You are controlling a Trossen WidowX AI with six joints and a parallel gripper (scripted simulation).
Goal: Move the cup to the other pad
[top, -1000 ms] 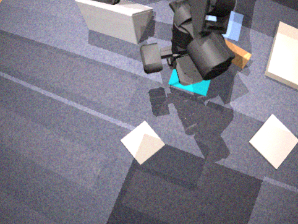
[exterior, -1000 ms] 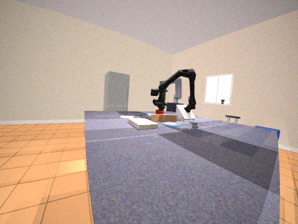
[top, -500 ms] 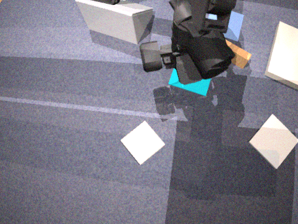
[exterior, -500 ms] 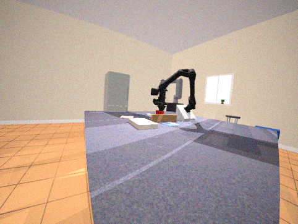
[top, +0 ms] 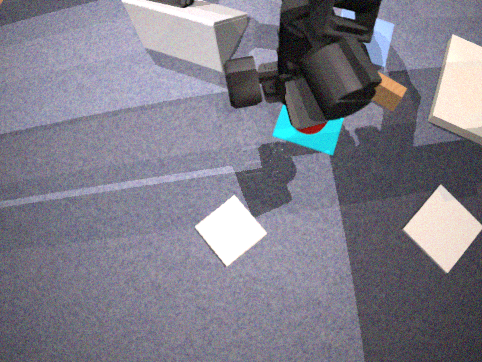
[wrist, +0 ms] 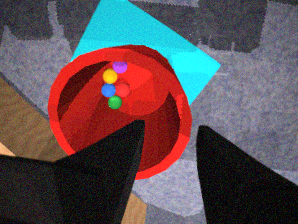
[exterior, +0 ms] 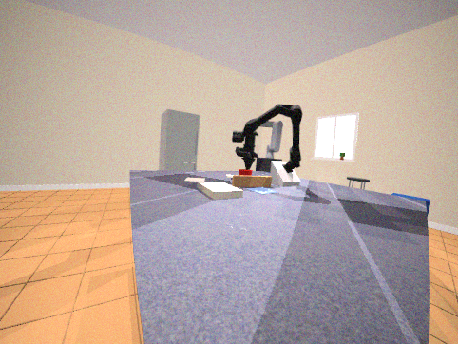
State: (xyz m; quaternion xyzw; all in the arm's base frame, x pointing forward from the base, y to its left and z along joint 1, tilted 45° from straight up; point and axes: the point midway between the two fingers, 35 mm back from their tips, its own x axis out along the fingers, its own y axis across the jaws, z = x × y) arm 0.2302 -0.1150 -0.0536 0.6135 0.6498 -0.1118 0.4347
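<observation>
The cup lies 3 cm ahead of my gripper tip, 1 cm to the left of it and 4 cm below it. Also, from my gripper tip: cyan pad (3 cm ahead, 1 cm to the left, 8 cm below); orange wooden bar (6 cm ahead, 11 cm to the left, 6 cm below).
</observation>
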